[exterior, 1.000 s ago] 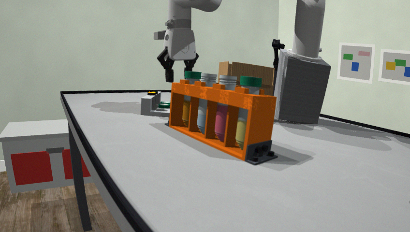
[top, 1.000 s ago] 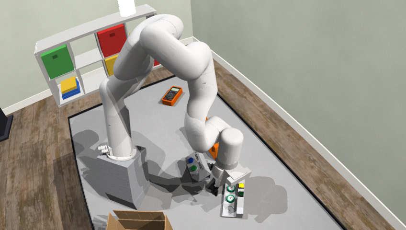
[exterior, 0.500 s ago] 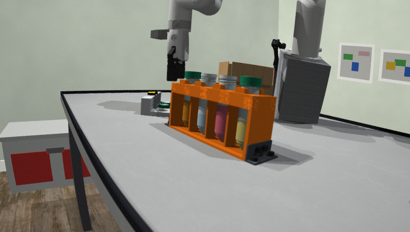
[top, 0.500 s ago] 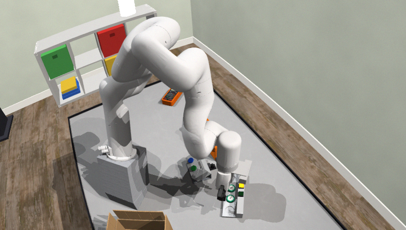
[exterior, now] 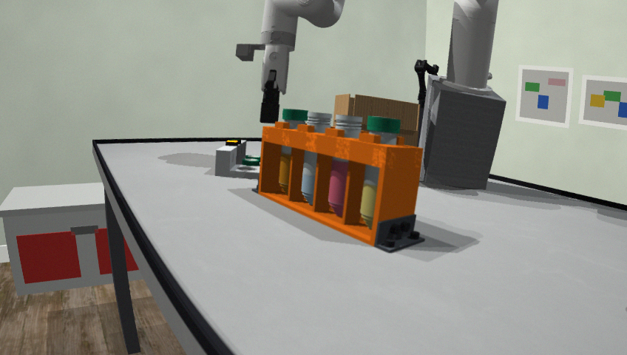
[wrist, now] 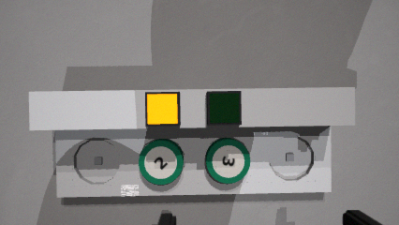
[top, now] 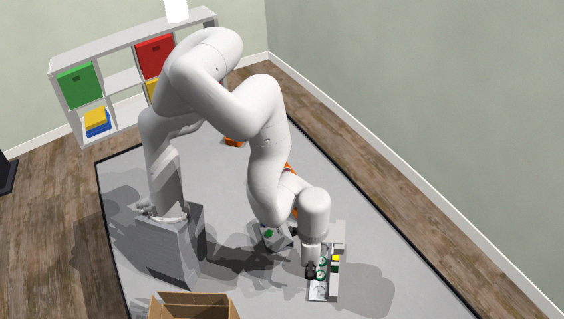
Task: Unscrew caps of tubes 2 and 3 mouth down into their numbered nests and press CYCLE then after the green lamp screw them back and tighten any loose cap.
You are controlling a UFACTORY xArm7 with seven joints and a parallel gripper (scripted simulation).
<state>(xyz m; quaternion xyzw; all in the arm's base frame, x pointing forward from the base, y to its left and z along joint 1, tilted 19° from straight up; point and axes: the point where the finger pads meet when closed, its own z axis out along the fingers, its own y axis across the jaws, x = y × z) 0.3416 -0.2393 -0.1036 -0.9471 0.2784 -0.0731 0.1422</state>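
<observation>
My gripper is now 5 cm short of the cap 2, 4 cm to the right of it and 9 cm above it. The rest, counted from my hand: key housing: 4 cm behind, 20 cm to the left, 5 cm below; green ready key: 6 cm behind, 17 cm to the left, 4 cm below; cap 3: 3 cm ahead, 1 cm to the right, 9 cm below.
</observation>
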